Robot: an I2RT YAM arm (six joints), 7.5 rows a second.
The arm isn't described. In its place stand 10 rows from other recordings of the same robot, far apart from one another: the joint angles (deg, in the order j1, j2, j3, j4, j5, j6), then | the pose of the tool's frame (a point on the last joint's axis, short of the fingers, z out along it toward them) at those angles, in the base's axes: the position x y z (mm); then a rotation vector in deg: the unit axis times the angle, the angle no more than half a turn.
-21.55 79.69 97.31 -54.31 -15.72 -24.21 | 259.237, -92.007, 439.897, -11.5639, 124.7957, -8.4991
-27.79 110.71 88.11 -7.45 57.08 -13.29 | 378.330, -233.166, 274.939, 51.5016, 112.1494, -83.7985
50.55 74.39 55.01 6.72 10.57 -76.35 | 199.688, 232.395, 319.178, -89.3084, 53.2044, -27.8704
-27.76 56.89 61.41 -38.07 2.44 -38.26 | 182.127, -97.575, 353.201, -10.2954, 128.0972, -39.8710
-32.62 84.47 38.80 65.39 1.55 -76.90 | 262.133, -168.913, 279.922, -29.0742, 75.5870, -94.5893
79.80 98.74 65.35 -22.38 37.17 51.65 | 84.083, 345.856, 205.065, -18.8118, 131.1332, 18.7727
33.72 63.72 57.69 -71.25 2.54 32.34 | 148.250, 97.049, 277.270, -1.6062, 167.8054, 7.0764
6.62 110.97 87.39 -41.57 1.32 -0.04 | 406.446, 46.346, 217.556, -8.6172, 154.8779, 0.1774
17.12 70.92 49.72 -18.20 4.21 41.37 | 257.310, 76.523, 260.835, 29.8856, 128.2190, 26.1776
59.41 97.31 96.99 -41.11 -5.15 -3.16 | 191.130, 329.592, 361.559, -72.7664, 114.4518, 34.2190
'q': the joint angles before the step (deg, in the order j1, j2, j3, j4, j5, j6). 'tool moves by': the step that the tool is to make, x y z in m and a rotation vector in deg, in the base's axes. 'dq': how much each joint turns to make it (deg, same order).
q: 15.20 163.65 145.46 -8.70 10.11 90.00
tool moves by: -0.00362 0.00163 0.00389 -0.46 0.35 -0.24
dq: 0.27 -1.75 -2.45 0.26 0.61 -0.08
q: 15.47 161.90 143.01 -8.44 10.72 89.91
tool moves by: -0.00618 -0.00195 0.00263 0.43 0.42 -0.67
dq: 0.00 -3.16 -5.53 1.93 0.35 0.79
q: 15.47 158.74 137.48 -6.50 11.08 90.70
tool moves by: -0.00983 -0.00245 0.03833 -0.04 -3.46 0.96
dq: 0.00 -7.01 -6.33 2.90 -0.44 -1.31
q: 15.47 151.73 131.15 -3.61 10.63 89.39
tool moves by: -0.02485 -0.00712 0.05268 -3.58 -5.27 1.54
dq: 0.00 -11.43 -11.42 5.08 0.36 -5.17
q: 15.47 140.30 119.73 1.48 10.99 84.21
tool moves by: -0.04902 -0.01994 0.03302 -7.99 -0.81 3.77
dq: -0.79 -15.03 -18.33 3.61 -1.74 -9.12
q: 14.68 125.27 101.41 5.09 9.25 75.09
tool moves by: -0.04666 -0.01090 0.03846 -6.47 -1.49 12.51
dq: -0.62 -12.48 -10.26 -1.65 -10.38 -10.47
